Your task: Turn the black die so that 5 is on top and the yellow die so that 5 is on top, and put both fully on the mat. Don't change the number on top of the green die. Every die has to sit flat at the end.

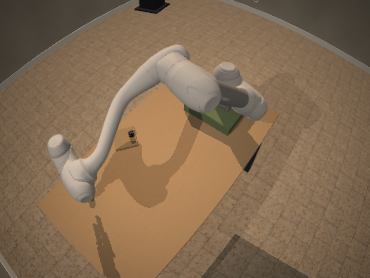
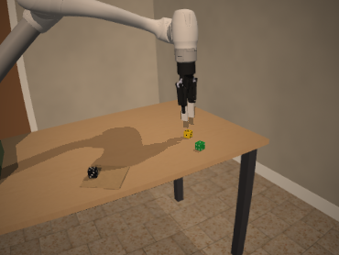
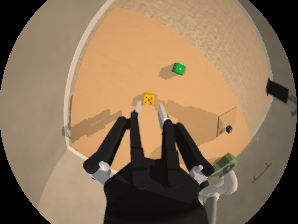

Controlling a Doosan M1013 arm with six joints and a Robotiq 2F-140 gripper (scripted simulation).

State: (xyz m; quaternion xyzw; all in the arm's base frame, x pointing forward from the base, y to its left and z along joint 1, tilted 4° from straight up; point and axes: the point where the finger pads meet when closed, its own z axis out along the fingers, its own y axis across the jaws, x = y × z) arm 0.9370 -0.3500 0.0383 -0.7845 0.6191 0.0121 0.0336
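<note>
Now: the yellow die 100 mm below my hand. The rest, counted from my hand: black die: 470 mm behind, 10 mm to the right, 100 mm below; then mat: 430 mm behind, 40 mm to the right, 120 mm below; then green die: 50 mm behind, 120 mm to the right, 100 mm below.
</note>
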